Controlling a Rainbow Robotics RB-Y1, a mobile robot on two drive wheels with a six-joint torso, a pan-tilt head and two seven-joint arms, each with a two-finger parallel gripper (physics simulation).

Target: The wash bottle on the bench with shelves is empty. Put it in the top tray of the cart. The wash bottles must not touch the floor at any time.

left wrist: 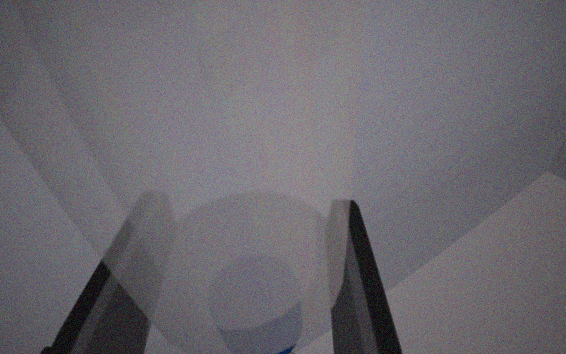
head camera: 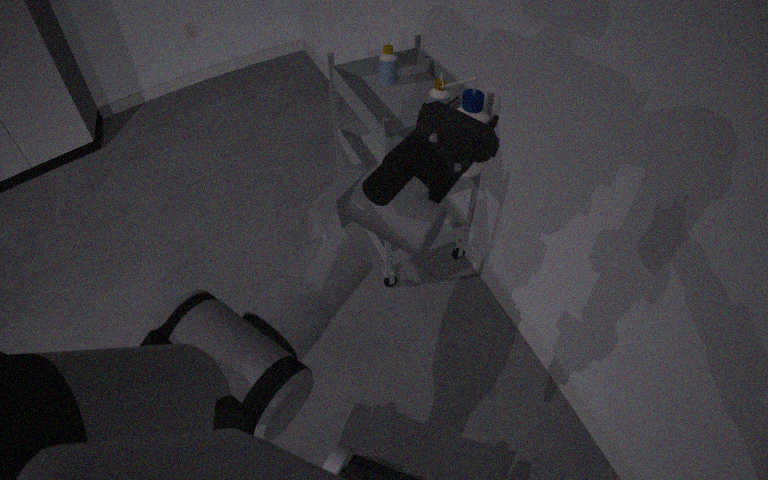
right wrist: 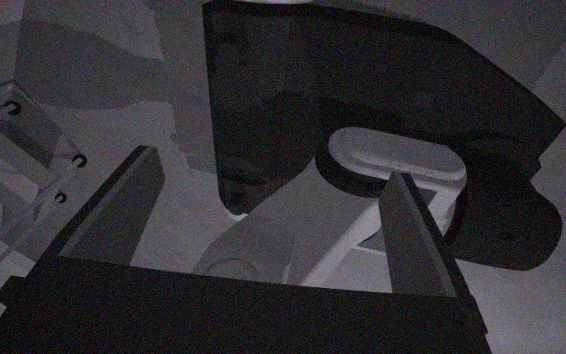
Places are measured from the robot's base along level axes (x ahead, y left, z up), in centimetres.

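Pixels of known places: left gripper, fingertip midpoint: (left wrist: 250, 213) (head camera: 476, 110); right gripper, fingertip midpoint: (right wrist: 273, 174).
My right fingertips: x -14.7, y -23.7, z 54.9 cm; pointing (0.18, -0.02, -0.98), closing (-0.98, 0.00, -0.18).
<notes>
Ahead of a thing's pixels: the offset from my right fingertips to its middle. "pt": to the spot under its first point. Level surfaces: height alone.
My left gripper (head camera: 474, 114) (left wrist: 250, 213) is shut on the blue-capped wash bottle {dx +58.1, dy +38.4, dz +50.7 cm} (head camera: 472, 100) (left wrist: 255, 230), which looks upright. In the left wrist view its see-through body lies between the fingers. In the head view the bottle and gripper overlap the near right corner of the cart (head camera: 333, 93); their height over its top tray {dz +11.4 cm} (head camera: 362, 93) is hard to tell. A yellow-capped bottle {dx +125.7, dy +80.5, dz +20.2 cm} (head camera: 387, 69) stands in the top tray, and a second yellow-capped bottle {dx +109.2, dy +56.7, dz +20.2 cm} (head camera: 440, 92) shows beside the held one. My right gripper (right wrist: 273, 174) is open and empty. The bench with shelves does not show.
The cart stands close to the wall (head camera: 566, 113) at the right of the head view. Its casters {pt dx +89.9, dy +64.0, dz -49.9 cm} (head camera: 390, 280) (right wrist: 79, 160) rest on the floor {dz -54.7 cm} (head camera: 198, 186). A white cabinet (head camera: 39, 101) stands at the upper left. The robot's own base (right wrist: 280, 75) is below the right gripper.
</notes>
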